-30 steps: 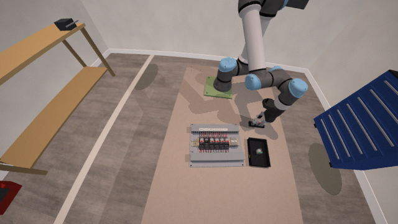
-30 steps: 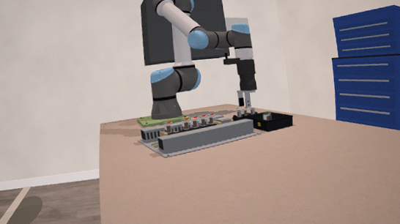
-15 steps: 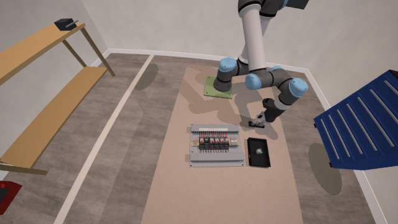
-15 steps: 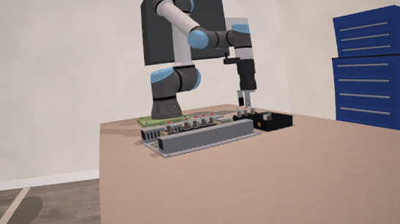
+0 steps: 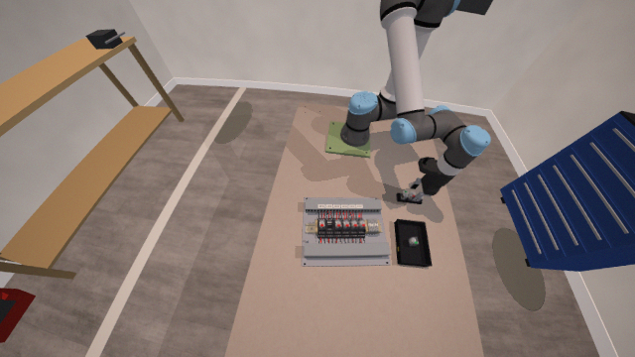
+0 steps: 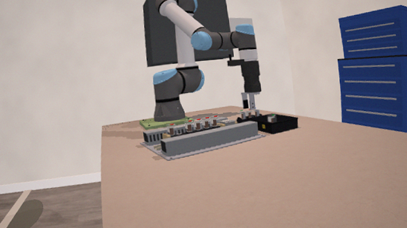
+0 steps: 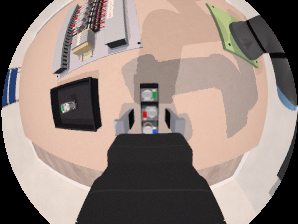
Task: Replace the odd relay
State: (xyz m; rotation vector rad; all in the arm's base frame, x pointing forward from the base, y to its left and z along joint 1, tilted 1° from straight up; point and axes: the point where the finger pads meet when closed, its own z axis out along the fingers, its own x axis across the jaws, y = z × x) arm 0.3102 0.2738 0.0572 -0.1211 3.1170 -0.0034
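Right now my hand is 60 mm above the black spare holder. Also, from my hand: grey panel 260 mm to the right, 190 mm ahead, 70 mm below; then black tray 190 mm ahead, 50 mm below.
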